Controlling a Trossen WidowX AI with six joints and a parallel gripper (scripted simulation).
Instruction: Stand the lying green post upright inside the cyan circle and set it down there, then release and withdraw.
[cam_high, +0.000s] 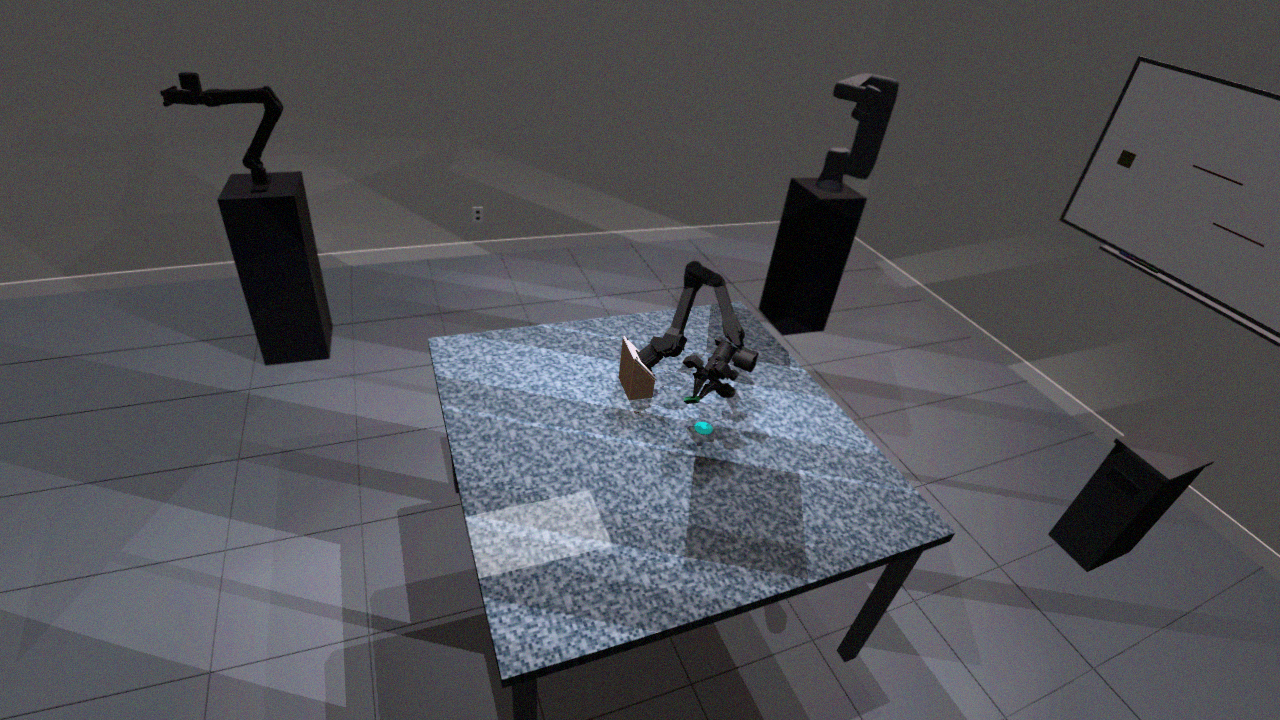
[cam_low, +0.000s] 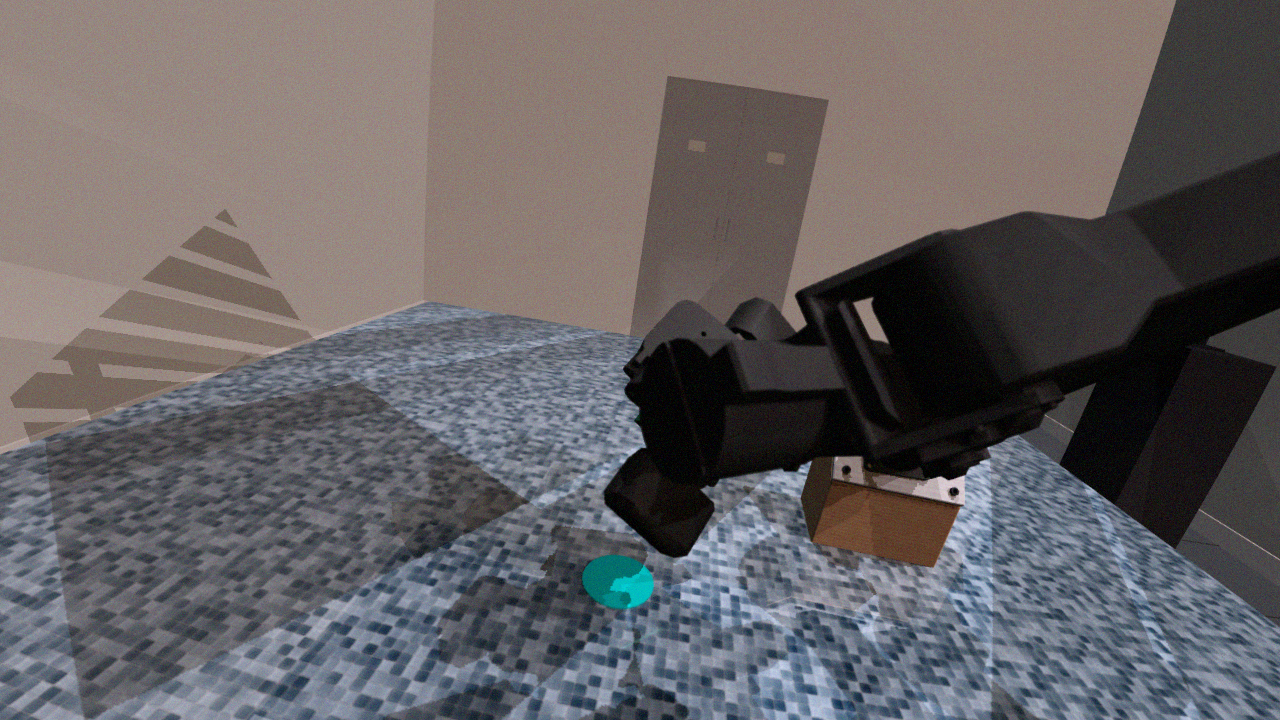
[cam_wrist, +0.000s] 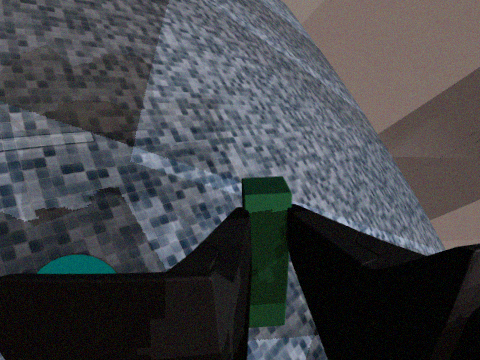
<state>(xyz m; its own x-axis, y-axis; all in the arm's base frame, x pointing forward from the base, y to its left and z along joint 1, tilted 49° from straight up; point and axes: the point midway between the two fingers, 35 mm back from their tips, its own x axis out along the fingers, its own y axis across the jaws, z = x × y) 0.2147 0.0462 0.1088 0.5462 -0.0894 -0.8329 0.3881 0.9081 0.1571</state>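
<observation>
My gripper tip is now 1 cm short of the cyan circle, 5 cm to the right of it and 13 cm above it. Also, from my gripper tip: green post: 1 cm behind, 1 cm below.
</observation>
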